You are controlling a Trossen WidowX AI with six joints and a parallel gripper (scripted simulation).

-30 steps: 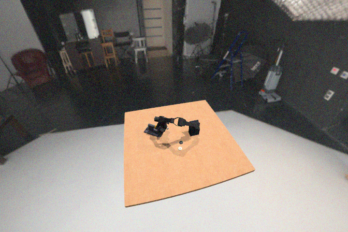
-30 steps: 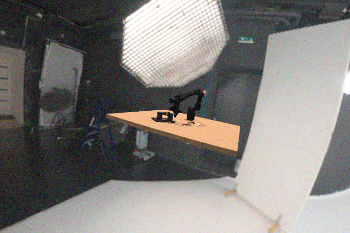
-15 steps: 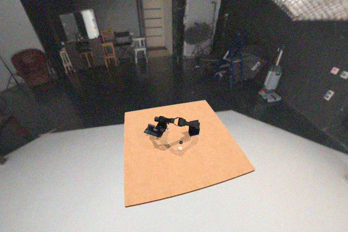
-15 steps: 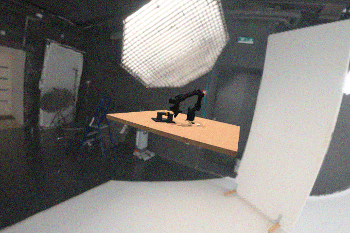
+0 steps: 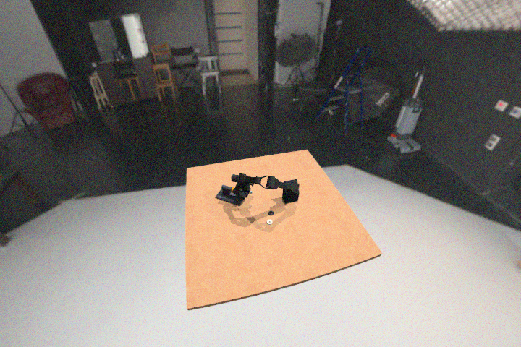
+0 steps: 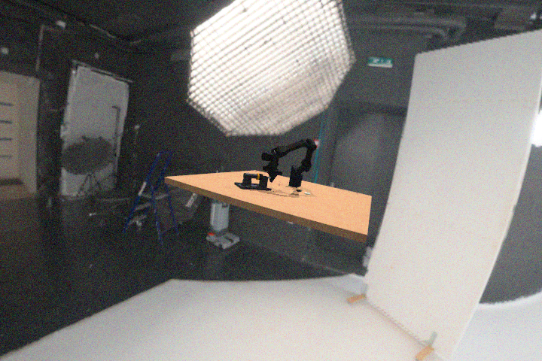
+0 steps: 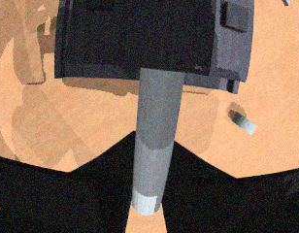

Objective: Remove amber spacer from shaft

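The light grey shaft is 50 mm ahead of my gripper tip, 40 mm to the right of it and 30 mm above it. The rest, counted from my gripper tip: amber spacer: 90 mm ahead, 70 mm to the right, 30 mm above; dark grey support block: 120 mm ahead, 90 mm to the right.
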